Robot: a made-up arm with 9 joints.
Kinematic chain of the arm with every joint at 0, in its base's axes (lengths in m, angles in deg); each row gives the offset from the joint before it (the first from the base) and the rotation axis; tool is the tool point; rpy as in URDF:
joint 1: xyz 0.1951 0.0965 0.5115 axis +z
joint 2: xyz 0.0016 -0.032 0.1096 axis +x
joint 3: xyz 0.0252 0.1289 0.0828 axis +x
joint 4: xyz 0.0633 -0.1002 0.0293 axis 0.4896 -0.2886 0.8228
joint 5: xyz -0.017 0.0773 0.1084 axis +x
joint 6: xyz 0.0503 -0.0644 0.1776 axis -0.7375 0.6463 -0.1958
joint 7: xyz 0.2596 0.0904 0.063 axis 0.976 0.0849 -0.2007
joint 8: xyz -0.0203 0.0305 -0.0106 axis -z
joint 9: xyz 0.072 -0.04 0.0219 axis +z
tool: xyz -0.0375 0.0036 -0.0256 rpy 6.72 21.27 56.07
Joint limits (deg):
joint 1: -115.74..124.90
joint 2: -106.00..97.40
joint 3: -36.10..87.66
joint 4: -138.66..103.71
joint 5: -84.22..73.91
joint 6: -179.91..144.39
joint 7: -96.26..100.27
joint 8: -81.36..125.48
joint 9: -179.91..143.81
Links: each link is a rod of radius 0.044 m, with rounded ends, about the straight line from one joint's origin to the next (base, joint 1, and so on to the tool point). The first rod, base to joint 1, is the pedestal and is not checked.
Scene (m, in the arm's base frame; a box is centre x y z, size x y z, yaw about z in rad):
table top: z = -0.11
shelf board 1: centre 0.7 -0.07 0 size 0.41 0.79 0.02 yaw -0.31
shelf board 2: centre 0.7 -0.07 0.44 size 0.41 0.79 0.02 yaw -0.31
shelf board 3: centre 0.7 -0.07 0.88 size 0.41 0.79 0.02 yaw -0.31
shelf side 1: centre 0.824 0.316 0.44 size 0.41 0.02 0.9 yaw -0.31
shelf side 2: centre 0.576 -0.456 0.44 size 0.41 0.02 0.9 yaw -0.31
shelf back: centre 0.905 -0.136 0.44 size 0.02 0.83 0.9 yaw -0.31
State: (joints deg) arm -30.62 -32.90 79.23 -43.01 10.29 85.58 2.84 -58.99 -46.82
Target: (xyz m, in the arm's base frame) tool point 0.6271 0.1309 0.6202
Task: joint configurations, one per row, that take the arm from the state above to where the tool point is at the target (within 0.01 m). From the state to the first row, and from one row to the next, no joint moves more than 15 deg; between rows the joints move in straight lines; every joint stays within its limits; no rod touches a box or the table.
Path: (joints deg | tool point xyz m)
1: -18.41 -19.53 79.86 -37.10 1.74 93.08 6.82 -64.58 -55.12 | 0.3707 -0.0051 0.4608
2: -6.20 -6.16 80.49 -31.18 -6.80 100.59 10.80 -70.18 -63.42 | 0.3681 0.0484 0.4635
3: 6.01 7.20 81.12 -25.27 -15.35 108.09 14.78 -75.77 -71.72 | 0.3563 0.0876 0.4611
4: 18.22 20.57 81.74 -19.36 -23.89 115.60 18.76 -81.36 -80.03 | 0.3409 0.1175 0.4511
5: 19.48 14.07 78.45 -21.48 -19.82 102.76 19.00 -80.97 -67.80 | 0.3862 0.1462 0.4835
6: 20.73 7.58 75.16 -23.61 -15.75 89.93 19.24 -80.57 -55.57 | 0.4347 0.1721 0.5142
7: 21.99 1.08 71.87 -25.73 -11.68 77.09 19.48 -80.18 -43.35 | 0.4850 0.1949 0.5453
8: 23.24 -5.42 68.58 -27.86 -7.60 64.25 19.72 -79.78 -31.12 | 0.5353 0.2142 0.5793
9: 24.50 -11.92 65.29 -29.99 -3.53 51.41 19.96 -79.39 -18.90 | 0.5832 0.2307 0.6192
10: 19.21 -18.88 68.62 -30.02 -0.07 49.01 18.16 -73.25 -30.26 | 0.5988 0.2005 0.6211
11: 13.92 -25.84 71.94 -30.05 3.38 46.61 16.36 -67.11 -41.63 | 0.6135 0.1676 0.6214
12: 8.63 -32.80 75.27 -30.08 6.84 44.21 14.56 -60.98 -52.99 | 0.6271 0.1309 0.6202

